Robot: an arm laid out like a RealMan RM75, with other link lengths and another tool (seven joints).
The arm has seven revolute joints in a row. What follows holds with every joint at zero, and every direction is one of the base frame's. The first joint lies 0.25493 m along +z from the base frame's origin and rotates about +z. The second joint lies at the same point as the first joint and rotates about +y. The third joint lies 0.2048 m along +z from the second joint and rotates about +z. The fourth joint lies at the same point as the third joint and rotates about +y. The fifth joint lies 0.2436 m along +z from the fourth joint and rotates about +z. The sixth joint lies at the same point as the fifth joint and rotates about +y. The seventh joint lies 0.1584 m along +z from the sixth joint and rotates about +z. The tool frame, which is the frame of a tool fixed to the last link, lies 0.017 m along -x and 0.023 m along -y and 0.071 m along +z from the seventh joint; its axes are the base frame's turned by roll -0.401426, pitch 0 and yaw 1.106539 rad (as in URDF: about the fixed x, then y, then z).
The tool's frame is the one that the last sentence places.
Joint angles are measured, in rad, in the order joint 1, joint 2, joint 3, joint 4, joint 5, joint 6, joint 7. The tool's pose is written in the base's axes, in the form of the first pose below.
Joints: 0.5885 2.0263 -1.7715 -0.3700 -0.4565 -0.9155 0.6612
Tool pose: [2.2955 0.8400 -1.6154 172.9 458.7 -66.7]
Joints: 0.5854 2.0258 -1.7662 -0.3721 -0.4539 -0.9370 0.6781
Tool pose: [2.2519 0.8342 -1.6457 169.8 457.7 -63.9]
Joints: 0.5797 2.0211 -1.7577 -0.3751 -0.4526 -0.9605 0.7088
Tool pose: [2.1976 0.8245 -1.6925 168.8 457.4 -58.8]
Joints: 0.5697 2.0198 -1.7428 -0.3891 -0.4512 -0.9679 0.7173
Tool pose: [2.1619 0.8329 -1.7225 167.5 458.8 -52.6]
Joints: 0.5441 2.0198 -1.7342 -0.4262 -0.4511 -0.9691 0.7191
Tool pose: [2.1289 0.8453 -1.7435 164.7 458.4 -46.7]
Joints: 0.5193 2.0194 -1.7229 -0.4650 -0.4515 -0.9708 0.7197
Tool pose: [2.0942 0.8610 -1.7635 161.0 458.5 -39.3]
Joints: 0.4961 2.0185 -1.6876 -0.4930 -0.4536 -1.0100 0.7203
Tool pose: [2.0178 0.8835 -1.8019 155.6 457.9 -24.1]
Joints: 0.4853 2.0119 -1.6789 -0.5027 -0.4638 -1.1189 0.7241
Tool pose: [1.9403 0.8706 -1.7715 138.2 445.5 -14.3]
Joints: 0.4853 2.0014 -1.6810 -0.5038 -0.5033 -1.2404 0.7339
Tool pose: [1.9065 0.8336 -1.6794 118.8 426.5 -11.7]
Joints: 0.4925 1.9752 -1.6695 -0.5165 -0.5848 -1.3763 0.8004
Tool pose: [1.8768 0.7494 -1.5710 99.3 404.1 -7.1]
